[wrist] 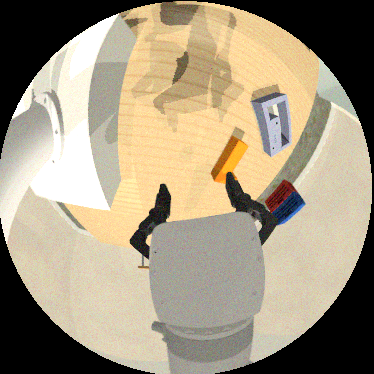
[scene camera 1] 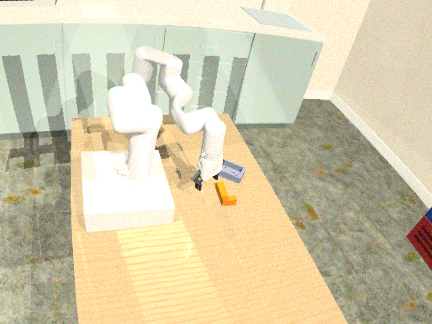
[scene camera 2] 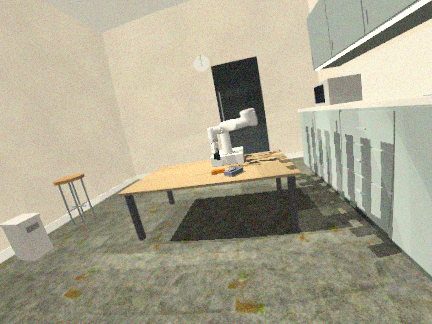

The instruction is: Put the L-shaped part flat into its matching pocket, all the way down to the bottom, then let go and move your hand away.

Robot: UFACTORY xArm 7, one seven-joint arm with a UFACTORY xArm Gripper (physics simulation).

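Places are measured from the arm's base along level axes (x ahead, y left, z up), in metres.
Pixels of known places: gripper, fingertip midpoint: [wrist: 196,184] [scene camera 1: 206,183] [scene camera 2: 217,159]; arm's base at its link origin: [scene camera 1: 138,175] [scene camera 2: 228,153].
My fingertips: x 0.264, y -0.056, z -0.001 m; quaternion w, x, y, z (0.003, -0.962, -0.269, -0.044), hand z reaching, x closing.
Ahead of a thing's pixels: the offset from my fingertips to its top centre. Level surfaces: height alone.
The orange L-shaped part {0.069 m down, 0.106 m ahead, 0.018 m left} [scene camera 1: 223,194] [scene camera 2: 217,171] [wrist: 231,159] lies on the table beside the tray, apart from it. The grey-blue tray {0.062 m down, 0.159 m ahead, 0.159 m left} [scene camera 1: 237,178] [scene camera 2: 234,172] [wrist: 260,126] with the pocket stands near the table's edge; the L-shaped part is outside it. My gripper [scene camera 1: 207,182] [scene camera 2: 217,156] [wrist: 196,184] is open and empty, above the table. In the wrist view its right fingertip overlaps the short end of the part and hides some of it; whether they touch I cannot tell.
The white robot base [scene camera 1: 128,210] [scene camera 2: 218,161] stands on the wooden table {0.099 m down} [scene camera 1: 210,280] [scene camera 2: 165,178], left of the part in scene camera 1. A red and blue box [scene camera 1: 424,235] [wrist: 285,202] is beyond the table's edge. Arm shadows fall across the table.
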